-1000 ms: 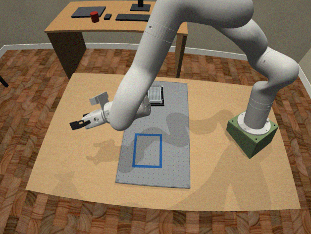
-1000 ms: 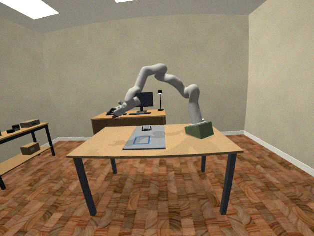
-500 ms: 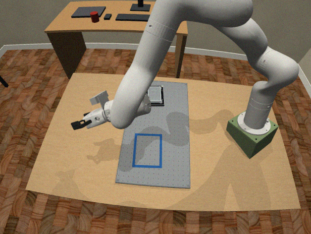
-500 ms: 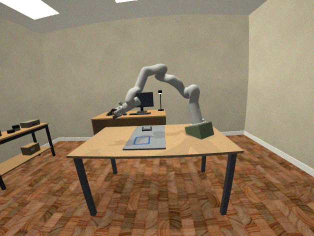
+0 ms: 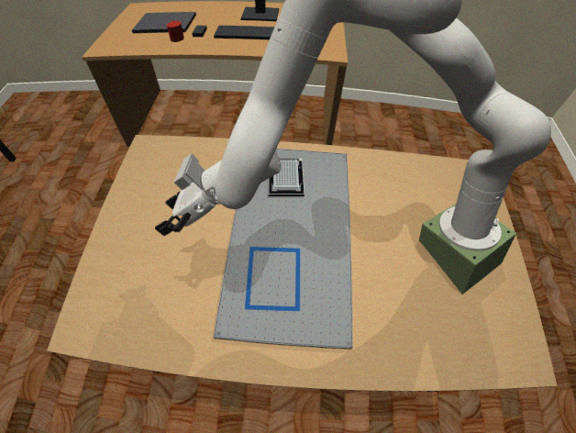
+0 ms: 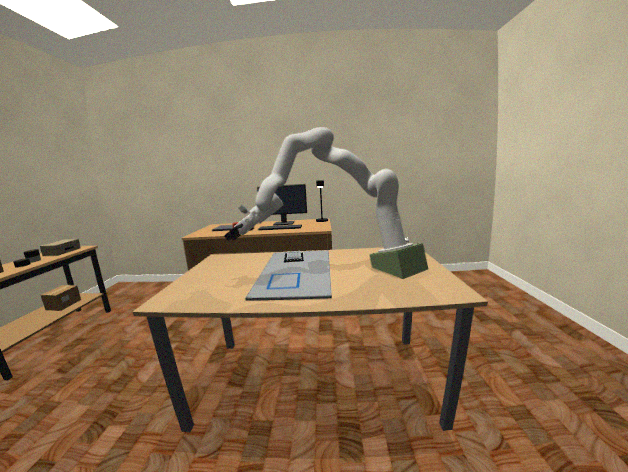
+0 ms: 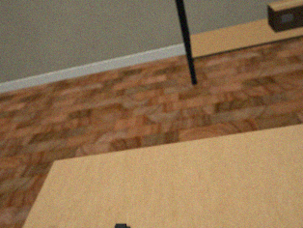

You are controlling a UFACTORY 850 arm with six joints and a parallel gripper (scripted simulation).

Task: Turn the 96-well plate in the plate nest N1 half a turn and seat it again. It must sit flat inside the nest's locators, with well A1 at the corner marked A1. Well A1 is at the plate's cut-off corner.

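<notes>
Right now my hand is 23 cm past the 96-well plate, 36 cm to the left of it and 21 cm above it. Also, from my hand: plate nest 23 cm behind, 36 cm to the right, 22 cm below.
</notes>
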